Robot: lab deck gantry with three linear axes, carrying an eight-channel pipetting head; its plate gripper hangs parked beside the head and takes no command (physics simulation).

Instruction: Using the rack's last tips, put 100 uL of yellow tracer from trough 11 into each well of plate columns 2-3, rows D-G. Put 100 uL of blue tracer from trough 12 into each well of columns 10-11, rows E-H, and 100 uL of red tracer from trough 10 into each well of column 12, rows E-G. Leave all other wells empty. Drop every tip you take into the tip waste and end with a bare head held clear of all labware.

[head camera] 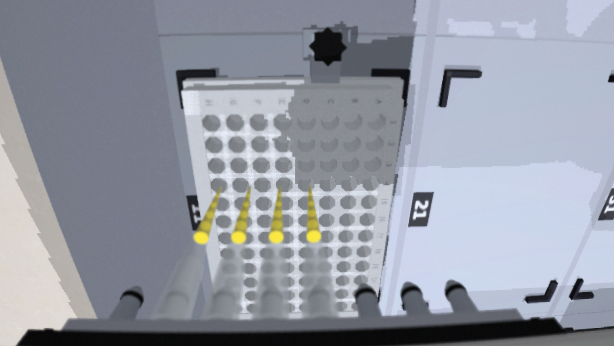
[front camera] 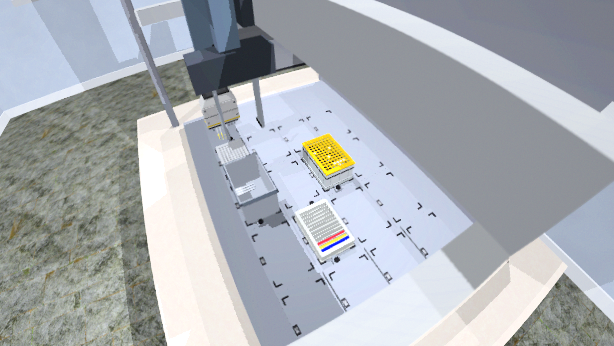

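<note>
The eight-channel head (front camera: 221,111) (head camera: 295,326) is above the white plate (front camera: 240,156) (head camera: 345,92). Four neighbouring channels carry tips (front camera: 220,135) (head camera: 276,220) showing yellow; one bare channel is at their left and three at their right in the head view. The tip ends appear over column 4; their height above the wells is unclear. I see no colour in the visible wells. The trough block (front camera: 321,226) shows red, yellow and blue strips. The yellow tip rack (front camera: 328,154) has mostly open holes. My parked plate gripper (front camera: 245,131) has two fingers apart, nothing between them.
The grey waste bin (front camera: 259,200) stands right in front of the plate, with several pale tips (front camera: 245,189) inside. The gantry's grey beam (front camera: 425,90) covers the right of the front view. Black corner brackets (head camera: 460,75) mark the deck sites.
</note>
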